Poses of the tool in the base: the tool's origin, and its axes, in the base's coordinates. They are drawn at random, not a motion.
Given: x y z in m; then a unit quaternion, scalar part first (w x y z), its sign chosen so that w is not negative.
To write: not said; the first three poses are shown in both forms.
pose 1, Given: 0.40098 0.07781 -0.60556 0.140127 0.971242 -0.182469 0.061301
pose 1, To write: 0.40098 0.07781 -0.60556 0.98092 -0.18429 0.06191 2.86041
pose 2, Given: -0.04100 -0.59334 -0.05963 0.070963 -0.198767 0.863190 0.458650
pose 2, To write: -0.04100 -0.59334 -0.05963 -0.19927 0.86537 0.45981 2.99955
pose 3, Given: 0.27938 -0.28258 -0.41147 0.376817 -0.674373 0.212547 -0.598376
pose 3, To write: 0.27938 -0.28258 -0.41147 -0.72804 0.22946 -0.64599 2.36888
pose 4, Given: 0.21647 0.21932 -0.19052 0.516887 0.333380 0.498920 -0.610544
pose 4, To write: 0.21647 0.21932 -0.19052 0.38944 0.58281 -0.71321 2.05517
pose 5, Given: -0.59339 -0.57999 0.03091 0.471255 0.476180 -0.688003 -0.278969
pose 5, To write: -0.59339 -0.57999 0.03091 0.53989 -0.78005 -0.31629 2.16017
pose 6, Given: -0.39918 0.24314 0.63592 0.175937 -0.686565 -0.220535 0.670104
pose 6, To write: -0.39918 0.24314 0.63592 -0.69744 -0.22403 0.68072 2.78788
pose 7, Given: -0.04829 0.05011 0.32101 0.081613 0.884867 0.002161 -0.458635
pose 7, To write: -0.04829 0.05011 0.32101 0.88783 0.00217 -0.46017 2.97818
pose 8, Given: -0.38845 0.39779 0.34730 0.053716 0.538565 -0.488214 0.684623
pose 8, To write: -0.38845 0.39779 0.34730 0.53934 -0.48892 0.68561 3.03411
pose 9, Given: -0.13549 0.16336 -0.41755 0.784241 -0.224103 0.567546 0.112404
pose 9, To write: -0.13549 0.16336 -0.41755 -0.36119 0.91472 0.18116 1.33865
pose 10, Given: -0.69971 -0.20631 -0.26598 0.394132 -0.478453 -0.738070 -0.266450
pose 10, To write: -0.69971 -0.20631 -0.26598 -0.52059 -0.80308 -0.28992 2.33135
